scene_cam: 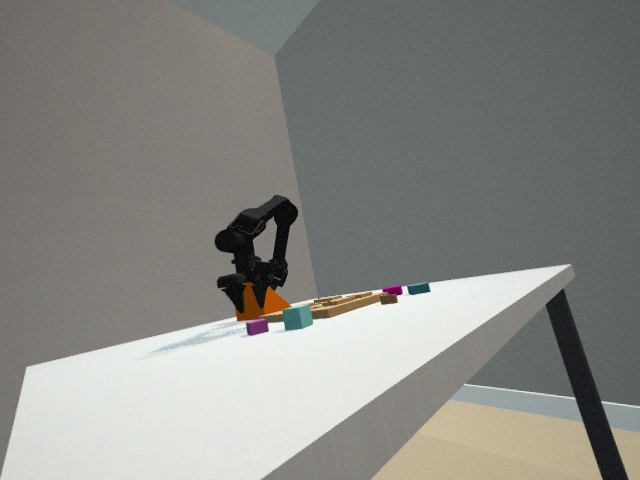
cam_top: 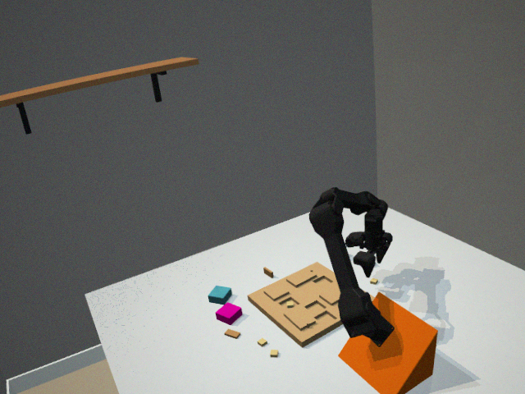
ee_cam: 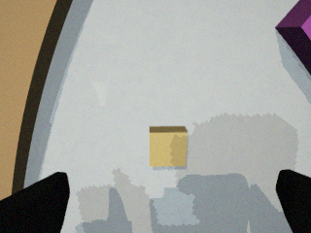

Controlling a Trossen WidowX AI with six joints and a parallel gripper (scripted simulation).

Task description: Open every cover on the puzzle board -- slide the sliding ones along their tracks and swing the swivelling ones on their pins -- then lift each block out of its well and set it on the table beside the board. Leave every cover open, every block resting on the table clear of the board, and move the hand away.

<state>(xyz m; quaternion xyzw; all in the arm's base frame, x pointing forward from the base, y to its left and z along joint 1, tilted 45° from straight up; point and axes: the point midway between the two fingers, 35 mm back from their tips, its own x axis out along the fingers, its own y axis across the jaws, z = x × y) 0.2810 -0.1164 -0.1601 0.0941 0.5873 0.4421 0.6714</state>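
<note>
The tan puzzle board is 250 mm to the left of my gripper tip, 30 mm below it and 30 mm ahead of it. From my gripper tip the other things lie so: teal cube (200 mm ahead, 30 mm below, 10 mm to the left); then purple block (100 mm ahead, 40 mm to the right, 30 mm below); then magenta block (480 mm to the left, 100 mm ahead, 30 mm below).
</note>
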